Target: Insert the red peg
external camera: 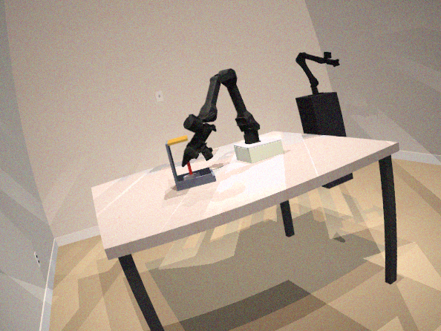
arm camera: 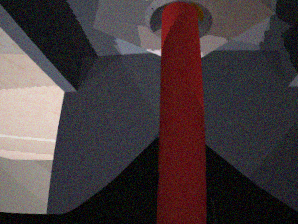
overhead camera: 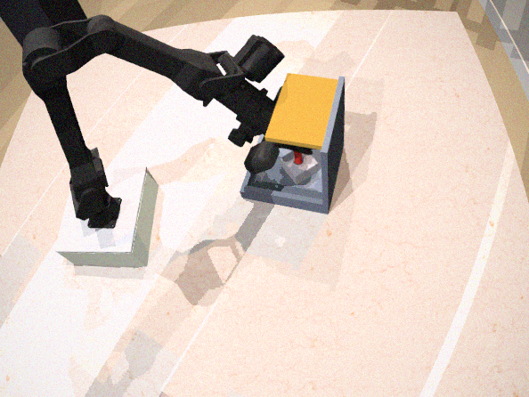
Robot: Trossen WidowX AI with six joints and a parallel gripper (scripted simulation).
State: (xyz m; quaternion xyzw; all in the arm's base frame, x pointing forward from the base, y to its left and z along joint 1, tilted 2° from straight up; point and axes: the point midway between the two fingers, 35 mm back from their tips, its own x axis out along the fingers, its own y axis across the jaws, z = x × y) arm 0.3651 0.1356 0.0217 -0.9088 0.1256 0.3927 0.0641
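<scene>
The box back wall lies 4 cm ahead of my gripper tip, 1 cm to the right of it and 2 cm above it. From my gripper tip the other things lie so: roof 1 cm behind, 12 cm above; then red peg 3 cm behind, 1 cm to the left, 1 cm below.
</scene>
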